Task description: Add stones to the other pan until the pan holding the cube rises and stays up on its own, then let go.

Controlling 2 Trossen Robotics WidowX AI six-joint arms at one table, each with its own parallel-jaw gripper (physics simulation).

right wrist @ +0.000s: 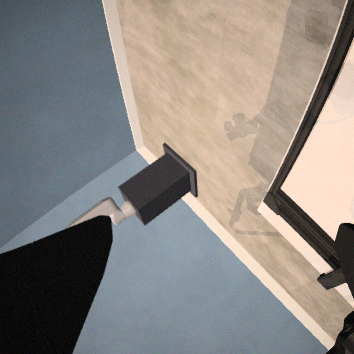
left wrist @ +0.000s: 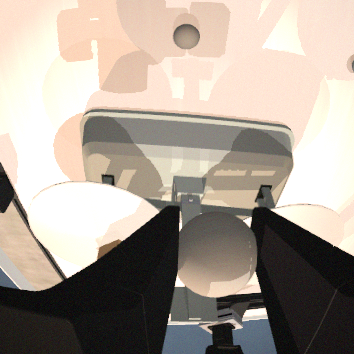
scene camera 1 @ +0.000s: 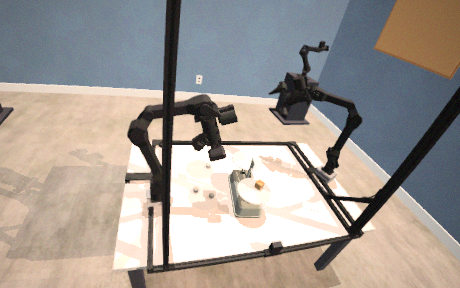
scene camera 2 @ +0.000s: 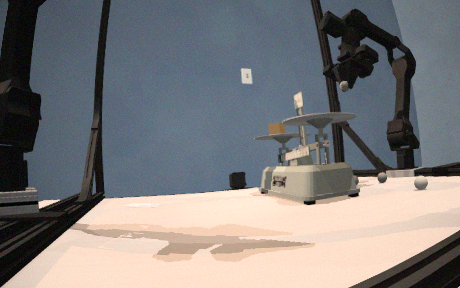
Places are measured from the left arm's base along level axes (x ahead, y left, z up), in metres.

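Pixels of known places: left gripper, fingertip midpoint: (left wrist: 215, 218) (scene camera 2: 346, 90); right gripper, fingertip midpoint: (right wrist: 230, 233) (scene camera 1: 268, 101); left arm's base, origin of the base link: (scene camera 1: 157, 196) (scene camera 2: 406, 168); right arm's base, origin of the base link: (left wrist: 221, 326) (scene camera 1: 327, 170) (scene camera 2: 4, 190).
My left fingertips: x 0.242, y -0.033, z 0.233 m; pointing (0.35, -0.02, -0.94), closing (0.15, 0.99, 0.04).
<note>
For each thing: its top centre in the pictures, then the offset to it from my left fingertips. Level surfaces: height alone.
- grey balance scale, middle of its top: (left wrist: 192, 324) (scene camera 2: 295, 93) (scene camera 1: 255, 160) 0.170 m ahead, 0.024 m right, 0.021 m down
- orange cube, middle of its top: (left wrist: 114, 273) (scene camera 2: 276, 123) (scene camera 1: 260, 182) 0.174 m ahead, 0.102 m right, 0.080 m down
- round pale stone, middle of its top: (left wrist: 218, 293) (scene camera 2: 343, 81) 0.005 m ahead, 0.001 m right, 0.025 m up
- table, its level: 0.254 m down
The grey balance scale (scene camera 1: 245, 204) (scene camera 2: 312, 180) (left wrist: 186, 140) stands mid-table. An orange cube (scene camera 1: 259, 184) (scene camera 2: 277, 128) (left wrist: 105, 248) sits on its near pan (scene camera 1: 253, 197) (scene camera 2: 269, 137) (left wrist: 77, 214), which hangs low. The other pan (scene camera 1: 242, 159) (scene camera 2: 318, 116) (left wrist: 312, 218) is empty and stands higher. My left gripper (scene camera 1: 217, 154) (scene camera 2: 344, 83) (left wrist: 215, 218) is shut on a round pale stone (scene camera 2: 344, 86) (left wrist: 217, 254), held in the air above and just beside the empty pan. My right gripper (scene camera 1: 274, 91) (right wrist: 230, 233) is open and empty, high off the table's far right.
Three loose stones (scene camera 1: 208, 165) (scene camera 1: 196, 189) (scene camera 1: 212, 195) lie on the table (scene camera 1: 229, 243) (scene camera 2: 229, 228) left of the scale; one (left wrist: 186, 36) shows in the left wrist view. A black frame (scene camera 1: 169, 143) rims the table. A dark pedestal (scene camera 1: 294, 108) (right wrist: 158, 182) stands on the floor behind.
</note>
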